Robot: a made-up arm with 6 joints. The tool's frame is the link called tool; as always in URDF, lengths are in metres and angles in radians.
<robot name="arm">
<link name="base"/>
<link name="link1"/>
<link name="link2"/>
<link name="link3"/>
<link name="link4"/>
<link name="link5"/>
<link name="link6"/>
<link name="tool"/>
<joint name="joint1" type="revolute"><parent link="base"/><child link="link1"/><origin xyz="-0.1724 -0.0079 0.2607"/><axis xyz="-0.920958 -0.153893 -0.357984"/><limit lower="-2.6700" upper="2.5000"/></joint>
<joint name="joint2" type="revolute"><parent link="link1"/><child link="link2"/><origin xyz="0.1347 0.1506 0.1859"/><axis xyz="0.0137 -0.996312 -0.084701"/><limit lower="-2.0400" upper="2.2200"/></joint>
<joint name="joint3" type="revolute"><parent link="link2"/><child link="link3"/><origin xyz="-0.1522 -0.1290 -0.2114"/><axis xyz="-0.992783 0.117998 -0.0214"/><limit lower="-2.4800" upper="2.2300"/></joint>
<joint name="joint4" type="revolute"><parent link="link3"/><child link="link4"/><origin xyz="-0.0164 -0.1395 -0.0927"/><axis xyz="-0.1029 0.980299 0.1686"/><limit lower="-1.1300" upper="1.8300"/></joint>
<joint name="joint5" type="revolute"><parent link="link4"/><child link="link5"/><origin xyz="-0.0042 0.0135 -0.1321"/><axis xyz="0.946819 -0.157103 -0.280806"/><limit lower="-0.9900" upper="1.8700"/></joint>
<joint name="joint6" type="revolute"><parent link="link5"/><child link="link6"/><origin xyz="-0.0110 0.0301 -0.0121"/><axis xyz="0 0 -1"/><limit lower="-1.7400" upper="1.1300"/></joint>
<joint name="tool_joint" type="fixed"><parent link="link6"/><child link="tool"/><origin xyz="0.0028 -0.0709 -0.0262" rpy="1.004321 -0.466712 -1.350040"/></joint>
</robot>
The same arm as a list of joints. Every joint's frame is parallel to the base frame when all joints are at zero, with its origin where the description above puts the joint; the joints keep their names.
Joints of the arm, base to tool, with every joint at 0 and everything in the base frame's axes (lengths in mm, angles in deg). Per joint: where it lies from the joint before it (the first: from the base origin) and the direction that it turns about. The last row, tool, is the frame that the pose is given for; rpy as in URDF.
joint1: offset -172.4 -7.9 260.7 axis -0.920958 -0.153893 -0.357984
joint2: offset 134.7 150.6 185.9 axis 0.0137 -0.996312 -0.084701
joint3: offset -152.2 -129.0 -211.4 axis -0.992783 0.117998 -0.0214
joint4: offset -16.4 -139.5 -92.7 axis -0.1029 0.980299 0.1686
joint5: offset -4.2 13.5 -132.1 axis 0.946819 -0.157103 -0.280806
joint6: offset -11.0 30.1 -12.1 axis 0 0 -1
tool: offset 2.8 -70.9 -26.2 rpy 57.54 -26.74 -77.35
Joint limits (deg, base to tool): -152.98..143.24 -116.88..127.20 -142.09..127.77 -64.74..104.85 -56.72..107.14 -99.69..64.74

